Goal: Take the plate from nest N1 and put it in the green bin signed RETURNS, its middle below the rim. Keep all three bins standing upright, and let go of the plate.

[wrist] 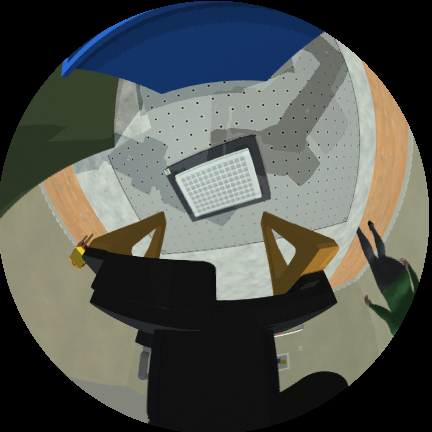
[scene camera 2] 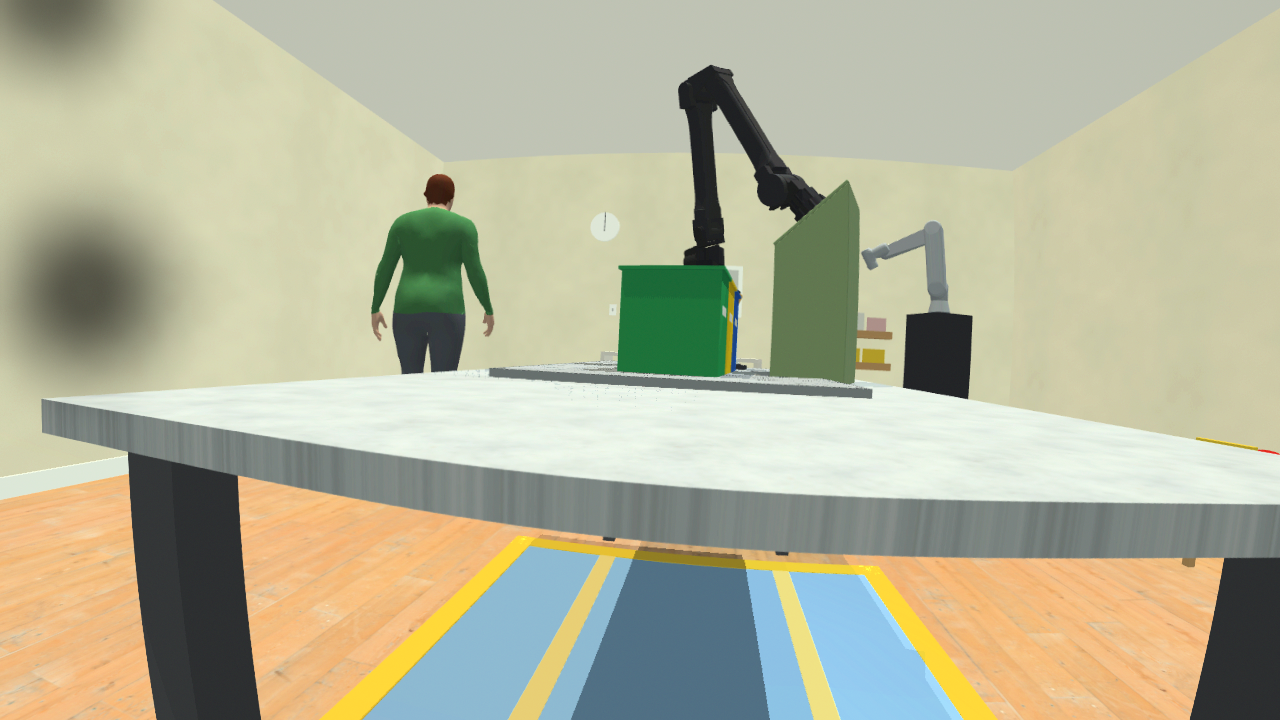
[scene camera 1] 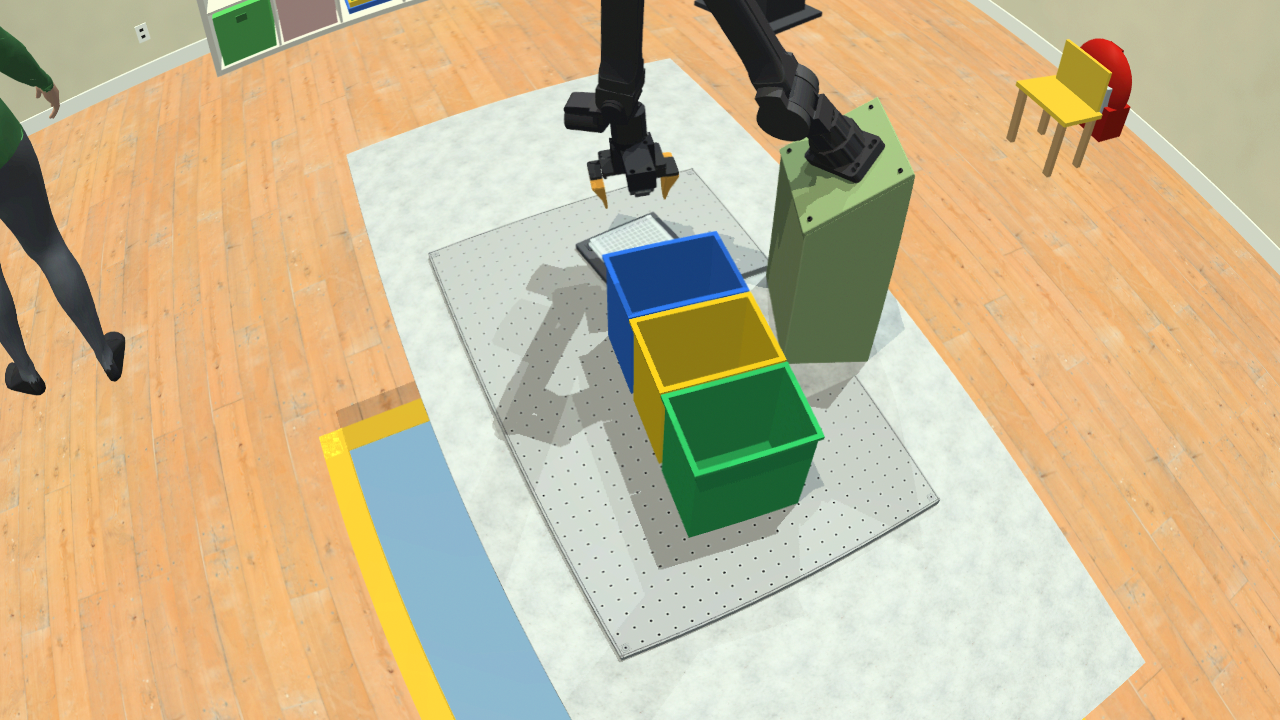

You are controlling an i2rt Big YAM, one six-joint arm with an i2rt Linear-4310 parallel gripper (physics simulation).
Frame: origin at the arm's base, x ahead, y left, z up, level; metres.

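Seen in the pictures: gripper, fingertip midpoint: (wrist: 213, 216) (scene camera 1: 635, 201); arm's base, link origin: (scene camera 2: 822, 222) (scene camera 1: 847, 153).
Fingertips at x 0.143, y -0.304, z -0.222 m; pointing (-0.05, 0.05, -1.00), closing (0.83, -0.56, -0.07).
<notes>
Offsets run from my fingertips to a thing's top centre. "spot": to the spot under its first point.
The white gridded plate @(0.005 m back, 0.011 m right, 0.102 m down) (scene camera 1: 633, 234) (wrist: 220, 183) lies flat in its dark nest @(spot: 0.067 m ahead, 0.051 m right, 0.116 m down) (scene camera 1: 586, 254) (wrist: 265, 181), behind the blue bin; the bin hides part of both in scene camera 1. My gripper (scene camera 1: 635, 198) (wrist: 213, 216) is open and empty, high above the plate with its fingers pointing down; in scene camera 2 its fingers are hidden behind the green bin. The green bin @(0.226 m ahead, 0.432 m left, 0.051 m up) (scene camera 1: 751, 488) (scene camera 2: 671, 320) stands upright at the near end of the bin row. Its inside shows no plate. No RETURNS sign is readable.
The yellow bin @(spot: 0.246 m ahead, 0.282 m left, 0.028 m down) (scene camera 1: 648, 394) and blue bin @(0.108 m ahead, 0.194 m left, 0.051 m up) (scene camera 1: 619, 335) (wrist: 200, 55) stand upright in line with the green one, between it and the nest. The tall green pedestal (scene camera 1: 827, 286) (scene camera 2: 810, 304) (wrist: 60, 115) bears the arm beside the bins. A person (scene camera 1: 40, 214) (scene camera 2: 432, 268) (wrist: 395, 285) stands beyond the table.
</notes>
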